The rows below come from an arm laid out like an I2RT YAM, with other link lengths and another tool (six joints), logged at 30 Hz.
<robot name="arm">
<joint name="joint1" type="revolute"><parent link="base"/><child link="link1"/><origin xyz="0.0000 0.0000 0.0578" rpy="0.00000 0.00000 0.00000"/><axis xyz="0 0 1"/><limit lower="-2.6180" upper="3.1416"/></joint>
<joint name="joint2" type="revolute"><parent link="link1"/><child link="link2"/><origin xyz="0.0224 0.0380 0.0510" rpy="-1.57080 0.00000 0.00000"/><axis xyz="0 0 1"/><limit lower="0.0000" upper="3.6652"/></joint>
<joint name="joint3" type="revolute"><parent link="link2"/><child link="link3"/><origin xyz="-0.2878 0.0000 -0.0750" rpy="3.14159 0.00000 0.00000"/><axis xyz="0 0 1"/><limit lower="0.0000" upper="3.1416"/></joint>
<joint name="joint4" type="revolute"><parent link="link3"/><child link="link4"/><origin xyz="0.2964 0.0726 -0.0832" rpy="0.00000 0.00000 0.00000"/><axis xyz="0 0 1"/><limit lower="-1.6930" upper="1.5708"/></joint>
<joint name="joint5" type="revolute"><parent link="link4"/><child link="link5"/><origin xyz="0.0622 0.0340 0.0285" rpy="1.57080 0.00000 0.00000"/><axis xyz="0 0 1"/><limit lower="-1.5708" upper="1.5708"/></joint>
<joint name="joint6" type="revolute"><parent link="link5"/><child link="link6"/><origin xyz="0.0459 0.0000 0.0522" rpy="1.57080 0.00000 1.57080"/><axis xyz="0 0 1"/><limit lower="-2.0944" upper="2.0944"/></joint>
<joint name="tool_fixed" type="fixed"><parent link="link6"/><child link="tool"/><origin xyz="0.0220 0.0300 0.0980" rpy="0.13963 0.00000 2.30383"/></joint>
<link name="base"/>
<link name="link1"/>
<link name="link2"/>
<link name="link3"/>
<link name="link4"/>
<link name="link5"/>
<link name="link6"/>
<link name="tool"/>
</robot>
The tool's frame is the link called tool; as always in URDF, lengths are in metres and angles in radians.
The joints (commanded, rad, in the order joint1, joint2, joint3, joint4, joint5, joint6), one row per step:
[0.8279 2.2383 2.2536 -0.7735 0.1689 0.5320]
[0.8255 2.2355 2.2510 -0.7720 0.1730 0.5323]
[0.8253 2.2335 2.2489 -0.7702 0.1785 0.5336]
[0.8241 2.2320 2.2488 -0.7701 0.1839 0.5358]
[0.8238 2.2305 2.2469 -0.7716 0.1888 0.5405]
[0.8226 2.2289 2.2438 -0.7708 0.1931 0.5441]
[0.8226 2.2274 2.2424 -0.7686 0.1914 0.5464]
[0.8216 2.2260 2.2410 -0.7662 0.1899 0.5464]
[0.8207 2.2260 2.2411 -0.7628 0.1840 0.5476]
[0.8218 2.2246 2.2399 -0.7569 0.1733 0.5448]
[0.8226 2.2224 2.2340 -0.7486 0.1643 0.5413]
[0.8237 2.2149 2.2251 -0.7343 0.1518 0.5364]
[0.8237 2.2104 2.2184 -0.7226 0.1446 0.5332]
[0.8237 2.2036 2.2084 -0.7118 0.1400 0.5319]
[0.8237 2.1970 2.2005 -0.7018 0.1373 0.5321]
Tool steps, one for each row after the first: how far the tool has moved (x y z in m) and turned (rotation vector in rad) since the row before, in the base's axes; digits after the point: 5 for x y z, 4 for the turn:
[0.00118 -0.00170 0.00082 -0.0005 -0.0031 -0.0056]
[0.00045 -0.00076 0.00061 -0.0005 -0.0034 -0.0051]
[0.00083 -0.00118 0.00094 0.0000 -0.0028 -0.0066]
[0.00000 -0.00103 0.00000 -0.0007 0.0007 -0.0070]
[0.00056 -0.00116 -0.00017 -0.0003 -0.0003 -0.0068]
[-0.00016 0.00030 0.00049 0.0039 0.0002 -0.0003]
[0.00038 -0.00017 0.00048 0.0025 -0.0009 0.0001]
[0.00026 0.00077 0.00029 0.0061 0.0010 0.0026]
[-0.00085 0.00213 0.00080 0.0077 0.0000 0.0108]
[-0.00066 0.00168 -0.00033 0.0053 -0.0002 0.0098]
[-0.00104 0.00220 0.00219 0.0121 -0.0048 0.0136]
[-0.00003 0.00130 0.00114 0.0082 -0.0044 0.0075]
[-0.00039 0.00047 0.00105 0.0068 -0.0036 0.0043]
[-0.00020 0.00036 0.00174 0.0077 -0.0045 0.0019]

